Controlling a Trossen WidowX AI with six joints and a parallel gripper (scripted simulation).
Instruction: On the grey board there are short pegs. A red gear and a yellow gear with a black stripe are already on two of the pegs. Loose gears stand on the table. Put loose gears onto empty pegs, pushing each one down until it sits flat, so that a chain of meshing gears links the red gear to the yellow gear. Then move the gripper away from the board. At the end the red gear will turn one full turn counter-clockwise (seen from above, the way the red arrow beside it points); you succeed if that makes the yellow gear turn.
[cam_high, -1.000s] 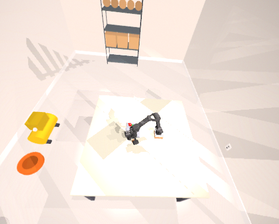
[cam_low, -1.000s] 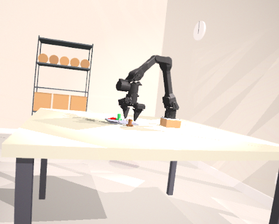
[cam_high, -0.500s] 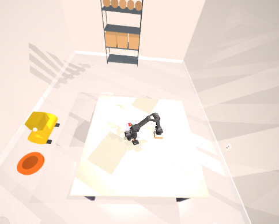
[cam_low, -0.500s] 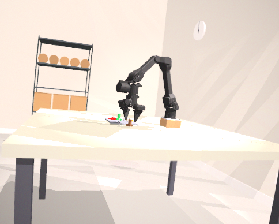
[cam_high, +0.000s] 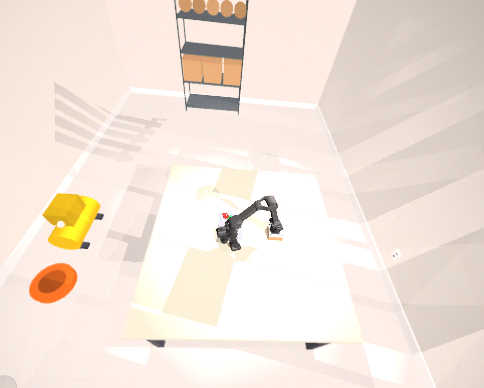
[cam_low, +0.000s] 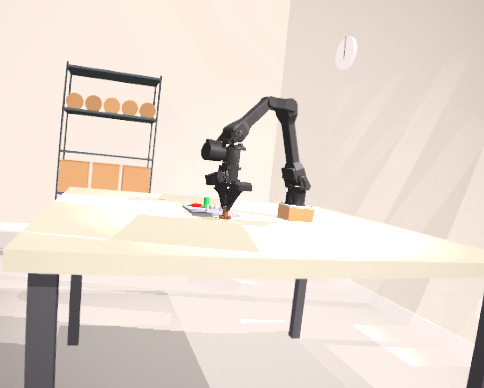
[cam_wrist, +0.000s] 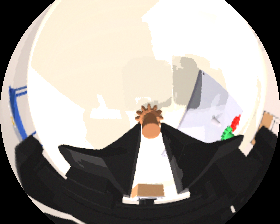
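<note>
The green gear is 21 cm to the right of my gripper tip and 2 cm ahead of it. The rest, counted from my gripper tip: yellow gear (19 cm to the right, 5 cm behind, 1 cm below); red gear (23 cm to the right, 6 cm ahead, 1 cm below); brown gear (1 cm below).
</note>
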